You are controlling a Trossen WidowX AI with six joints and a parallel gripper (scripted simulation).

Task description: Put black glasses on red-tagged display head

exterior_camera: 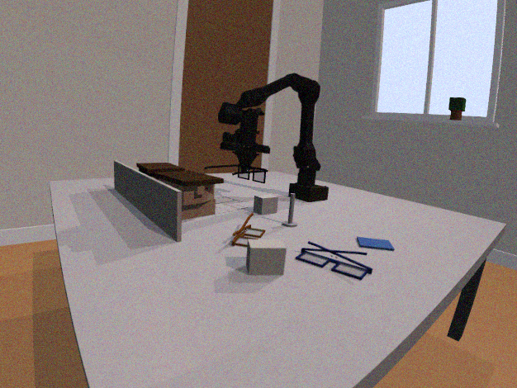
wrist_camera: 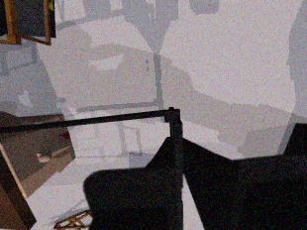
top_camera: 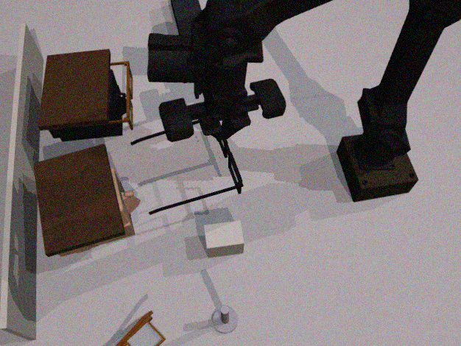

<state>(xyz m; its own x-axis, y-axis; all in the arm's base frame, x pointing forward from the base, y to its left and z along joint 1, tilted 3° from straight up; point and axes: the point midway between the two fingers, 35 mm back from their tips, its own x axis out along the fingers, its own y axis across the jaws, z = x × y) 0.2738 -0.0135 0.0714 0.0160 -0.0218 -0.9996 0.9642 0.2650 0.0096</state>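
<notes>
My gripper tip is 20 cm short of the peach head, 9 cm to the right of it and 4 cm above it. The rest, counted from my gripper tip: wall panel 35 cm ahead, 4 cm below; dark head 23 cm ahead, 13 cm to the right, 4 cm below; post stand 28 cm to the left, 7 cm below, 1 cm ahead.
</notes>
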